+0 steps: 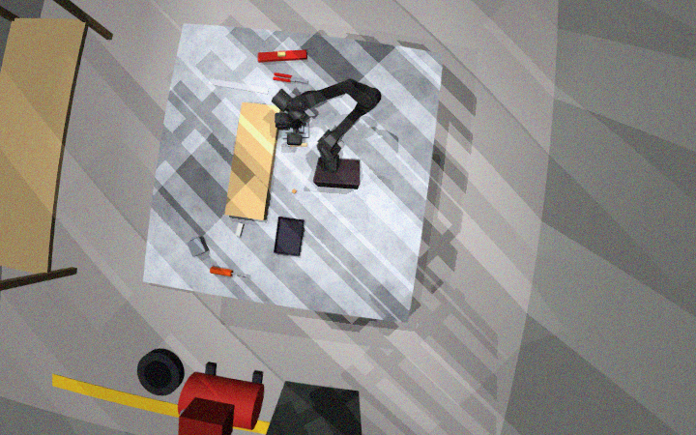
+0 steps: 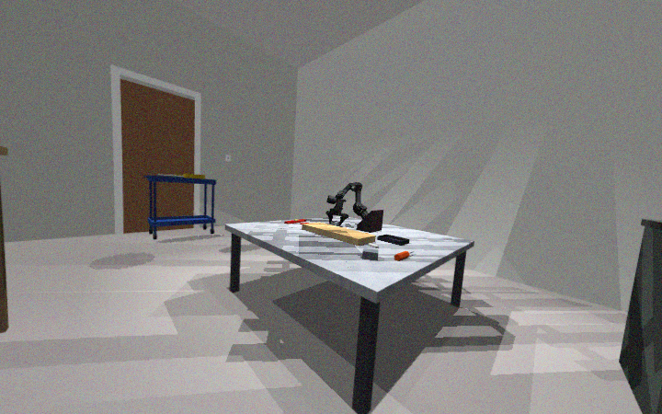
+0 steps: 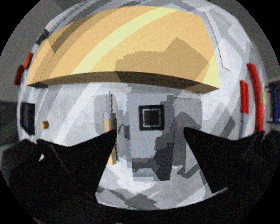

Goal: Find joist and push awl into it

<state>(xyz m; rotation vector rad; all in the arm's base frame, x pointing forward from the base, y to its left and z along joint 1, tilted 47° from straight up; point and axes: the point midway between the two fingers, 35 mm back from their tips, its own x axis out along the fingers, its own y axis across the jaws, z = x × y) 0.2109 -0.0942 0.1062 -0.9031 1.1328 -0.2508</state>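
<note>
My gripper tip is 1 cm below the stud finder. From my gripper tip the other things lie so: red screwdriver (7 cm ahead, 24 cm to the right, 2 cm below); then orange bit (7 cm behind, 27 cm to the left, 2 cm below); then awl (1 cm behind, 7 cm to the left, 2 cm below).
</note>
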